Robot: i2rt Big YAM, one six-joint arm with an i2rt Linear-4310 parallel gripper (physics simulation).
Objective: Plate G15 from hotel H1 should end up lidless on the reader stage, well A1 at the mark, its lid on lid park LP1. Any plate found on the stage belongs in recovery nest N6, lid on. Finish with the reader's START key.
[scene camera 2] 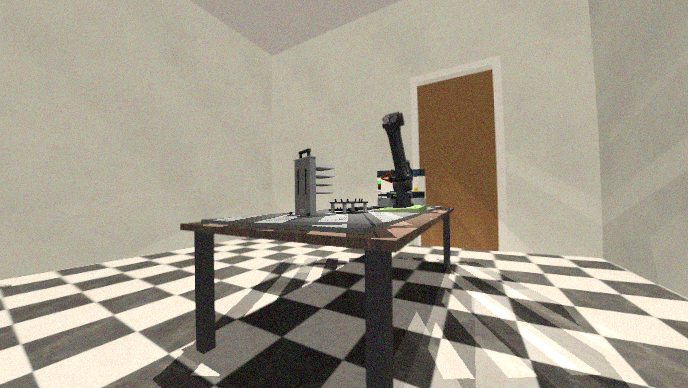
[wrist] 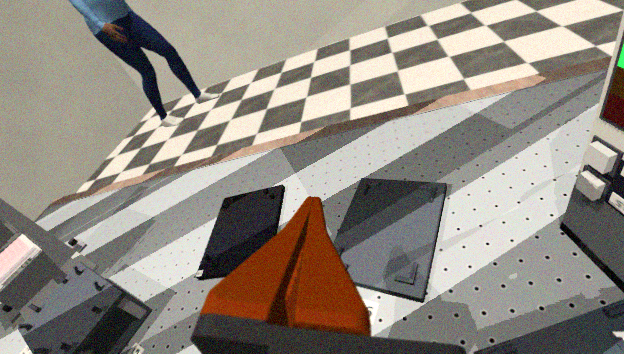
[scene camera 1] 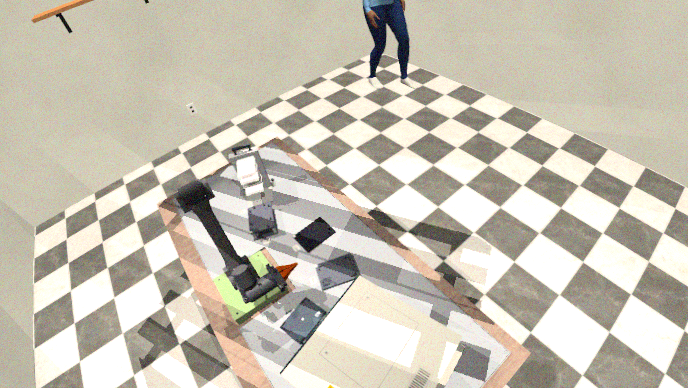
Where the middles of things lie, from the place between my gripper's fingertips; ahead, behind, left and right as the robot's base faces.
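Labels:
My hand is 11 cm above the dark stage (scene camera 1: 298,329), 18 cm to the left of it and 6 cm past it. Counting from my hand, the N6 nest (scene camera 1: 340,270) is 20 cm below, 13 cm ahead and 1 cm to the left, and the START button (wrist: 597,156) is 10 cm below, 11 cm ahead and 18 cm to the right. Then, from my hand again, the black LP1 pad (scene camera 1: 315,233) is 20 cm below, 14 cm ahead and 24 cm to the left. Going by their middles, the black LP1 pad is the farthest from my hand of the things named here.

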